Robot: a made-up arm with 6 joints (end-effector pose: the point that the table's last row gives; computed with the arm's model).
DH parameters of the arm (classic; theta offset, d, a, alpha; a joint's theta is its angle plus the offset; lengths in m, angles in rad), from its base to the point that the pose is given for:
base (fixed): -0.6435 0 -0.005 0
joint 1: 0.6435 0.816 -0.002 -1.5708
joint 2: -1.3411 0 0.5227 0
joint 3: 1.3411 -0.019 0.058 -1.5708
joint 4: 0 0.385 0.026 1.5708
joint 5: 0 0.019 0.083 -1.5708
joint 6: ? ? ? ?
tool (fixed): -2.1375 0.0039 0 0
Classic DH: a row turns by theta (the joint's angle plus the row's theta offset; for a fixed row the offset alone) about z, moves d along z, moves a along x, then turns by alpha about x.
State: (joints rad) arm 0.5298 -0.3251 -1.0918 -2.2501 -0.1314 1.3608
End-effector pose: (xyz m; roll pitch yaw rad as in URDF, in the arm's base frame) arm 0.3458 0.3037 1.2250 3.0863 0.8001 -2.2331
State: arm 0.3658 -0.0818 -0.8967 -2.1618 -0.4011 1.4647
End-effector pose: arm 0.3786 0.2733 1.0308 2.5926 0.2761 -2.5381
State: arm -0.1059 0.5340 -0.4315 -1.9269 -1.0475 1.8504
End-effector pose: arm 0.3184 0.1311 0.8130 1.2946 -1.1049 -2.6661
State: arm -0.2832 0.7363 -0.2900 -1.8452 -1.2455 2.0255
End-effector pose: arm 0.3085 0.0814 0.7931 -0.2744 -1.2420 -1.5456
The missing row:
joint 6: -0.2579 0.1418 0.0151 0.6122
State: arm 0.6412 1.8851 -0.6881 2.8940 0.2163 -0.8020
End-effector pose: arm -0.0153 -0.0943 0.3580 -3.1159 0.4092 0.9838
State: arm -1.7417 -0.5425 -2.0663 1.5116 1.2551 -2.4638
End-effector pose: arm 0.0638 -0.0324 1.7781 -1.8601 0.3829 -2.4103
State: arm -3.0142 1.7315 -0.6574 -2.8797 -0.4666 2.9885
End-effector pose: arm -0.0149 -0.0087 0.4690 -1.4791 -0.7382 -2.2244
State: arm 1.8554 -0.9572 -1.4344 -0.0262 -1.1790 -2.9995
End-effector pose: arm 0.0711 -0.2570 1.6485 0.0777 0.7542 -0.2444
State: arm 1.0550 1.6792 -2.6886 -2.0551 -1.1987 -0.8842
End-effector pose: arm 0.2526 0.7312 0.4008 -2.5470 -0.1228 0.4310
